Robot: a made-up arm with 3 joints. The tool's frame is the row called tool.
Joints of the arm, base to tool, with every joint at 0 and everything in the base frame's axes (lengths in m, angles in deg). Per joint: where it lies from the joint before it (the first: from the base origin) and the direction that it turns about. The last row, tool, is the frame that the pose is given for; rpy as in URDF.
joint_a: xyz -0.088 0.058 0.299 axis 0 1 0
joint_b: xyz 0.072 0.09 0.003 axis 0 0 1
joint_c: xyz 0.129 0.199 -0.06 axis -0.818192 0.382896 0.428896
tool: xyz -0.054 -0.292 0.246 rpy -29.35 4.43 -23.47
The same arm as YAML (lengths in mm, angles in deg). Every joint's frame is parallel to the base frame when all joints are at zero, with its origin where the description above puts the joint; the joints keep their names.
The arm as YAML. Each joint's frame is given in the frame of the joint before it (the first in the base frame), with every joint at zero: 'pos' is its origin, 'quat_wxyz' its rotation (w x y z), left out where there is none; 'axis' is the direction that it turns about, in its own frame. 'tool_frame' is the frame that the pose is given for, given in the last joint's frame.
length_unit: mm
angle_unit: deg
joints:
  - joint: joint_a
    pos: [-88.0, 58.0, 299.0]
    axis: [0.0, 1.0, 0.0]
  - joint: joint_b
    pos: [72.0, 90.0, 3.0]
    axis: [0.0, 0.0, 1.0]
  - joint: joint_c
    pos: [129.0, 199.0, -60.0]
    axis: [-0.818192, 0.382896, 0.428896]
tool_frame:
  pos: [-54.0, -292.0, 246.0]
  quat_wxyz: [0.948443, -0.240251, 0.088093, -0.187017]

